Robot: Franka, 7 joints.
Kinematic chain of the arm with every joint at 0, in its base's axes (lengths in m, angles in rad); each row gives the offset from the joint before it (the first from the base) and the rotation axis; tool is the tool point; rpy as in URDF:
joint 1: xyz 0 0 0.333 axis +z
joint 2: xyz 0 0 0 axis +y
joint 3: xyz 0 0 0.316 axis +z
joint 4: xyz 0.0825 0 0 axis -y
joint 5: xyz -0.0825 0 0.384 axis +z
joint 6: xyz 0 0 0 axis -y
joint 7: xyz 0.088 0 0 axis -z
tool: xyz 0 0 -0.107 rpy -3.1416 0 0
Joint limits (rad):
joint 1: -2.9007..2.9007
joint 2: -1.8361..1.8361
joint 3: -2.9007..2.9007
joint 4: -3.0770..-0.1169
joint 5: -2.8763..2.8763
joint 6: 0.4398..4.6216
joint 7: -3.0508..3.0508
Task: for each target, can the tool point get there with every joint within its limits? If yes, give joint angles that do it. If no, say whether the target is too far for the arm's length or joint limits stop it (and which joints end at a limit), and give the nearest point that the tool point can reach.
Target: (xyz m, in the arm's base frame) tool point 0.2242 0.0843 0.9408
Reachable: yes | joints 0.6114 -0.7867 0.0145 -1.8796 -1.9100 1.9036 1.3799
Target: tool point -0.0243 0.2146 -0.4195
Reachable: no: joint limits stop it (at a limit: joint 2) | nearest point -0.0251 0.2216 -0.3573 | short by 0.063 m
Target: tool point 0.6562 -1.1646 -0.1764
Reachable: no: too far | nearest point 0.3935 -0.6984 0.0275 | short by 0.573 m
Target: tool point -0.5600 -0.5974 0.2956
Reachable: yes | joints -2.2193 1.4111 -0.0303 -0.5205 -2.3671 1.4734 0.8968
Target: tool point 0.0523 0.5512 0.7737
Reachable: yes | joints -2.2553 -1.0597 -1.4777 -0.7615 1.2179 0.8732 -0.7195
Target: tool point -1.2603 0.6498 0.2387
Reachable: no: too far | nearest point -0.7608 0.3923 0.2761 | short by 0.563 m
